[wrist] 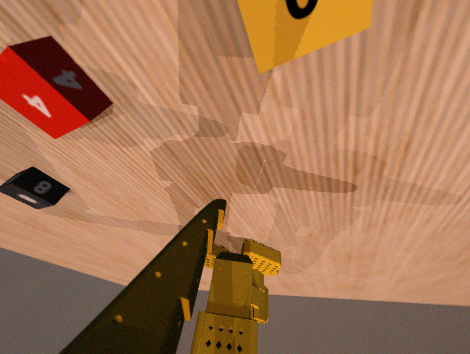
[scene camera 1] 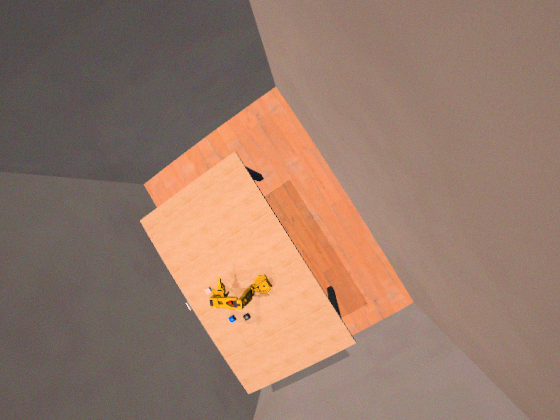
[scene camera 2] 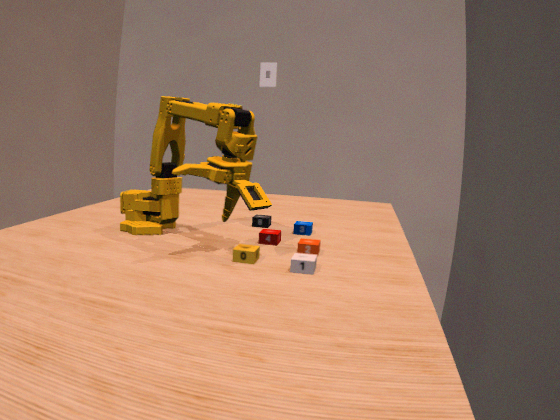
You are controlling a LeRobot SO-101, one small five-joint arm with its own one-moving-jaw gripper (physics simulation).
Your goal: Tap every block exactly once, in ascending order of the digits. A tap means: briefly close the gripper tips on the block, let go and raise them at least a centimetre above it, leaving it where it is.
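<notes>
My gripper (scene camera 2: 200, 195) is fully open and empty, above the table on the arm's side of the blocks. In the wrist view one notched jaw shows, its tip over bare wood. The yellow block 0 (scene camera 2: 246, 254) (wrist: 310, 30) is cut off by the wrist view's top edge. The white block 1 (scene camera 1: 208, 290) (scene camera 2: 303, 264) is nearest scene camera 2, with the orange block 2 (scene camera 2: 309, 247) behind it. The blue block 3 (scene camera 1: 232, 318) (scene camera 2: 303, 228), red block 4 (scene camera 2: 270, 237) (wrist: 50, 95) and black block 8 (scene camera 1: 246, 316) (scene camera 2: 261, 221) (wrist: 37, 187) also lie on the table.
The yellow arm's base (scene camera 1: 262, 284) (scene camera 2: 142, 227) stands on the wooden table (scene camera 1: 200, 225) (scene camera 2: 225, 340). The table's edge runs beyond the blocks on the right in scene camera 2. The arm covers part of the block area in scene camera 1.
</notes>
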